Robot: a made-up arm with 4 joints.
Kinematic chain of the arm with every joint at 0, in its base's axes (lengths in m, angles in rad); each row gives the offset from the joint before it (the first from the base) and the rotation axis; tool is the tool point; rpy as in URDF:
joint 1: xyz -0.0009 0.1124 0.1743 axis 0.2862 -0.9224 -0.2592
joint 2: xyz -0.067 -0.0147 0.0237 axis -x
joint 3: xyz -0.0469 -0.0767 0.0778 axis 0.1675 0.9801 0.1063
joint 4: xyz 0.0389 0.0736 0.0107 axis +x
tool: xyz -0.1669 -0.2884 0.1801 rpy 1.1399 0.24 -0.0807
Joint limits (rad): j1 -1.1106..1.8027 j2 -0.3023..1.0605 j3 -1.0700..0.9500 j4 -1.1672..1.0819
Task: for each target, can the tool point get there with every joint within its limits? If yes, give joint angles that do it. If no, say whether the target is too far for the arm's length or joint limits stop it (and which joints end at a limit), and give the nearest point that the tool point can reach.
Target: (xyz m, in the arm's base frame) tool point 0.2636 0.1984 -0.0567
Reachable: no: joint limits stop it (at a limit: joint 1, joint 2, joint 4) | nearest point 0.1990 0.0166 -0.1411 | short by 0.211 m
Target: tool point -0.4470 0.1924 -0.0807
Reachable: yes | joints 1.5298 -0.0977 -0.2166 -0.9379
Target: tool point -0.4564 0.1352 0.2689
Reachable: yes | joints 1.3879 0.6073 0.6023 -0.5191
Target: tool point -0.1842 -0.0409 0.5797
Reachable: yes | joints 0.2641 0.3267 0.5745 -0.3430
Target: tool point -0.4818 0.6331 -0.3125
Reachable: no: too far | nearest point -0.2939 0.4169 -0.1204 | short by 0.345 m
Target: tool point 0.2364 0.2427 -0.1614
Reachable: no: joint limits stop it (at a limit: joint 1, joint 2, joint 4) | nearest point 0.1733 0.0377 -0.1845 | short by 0.216 m
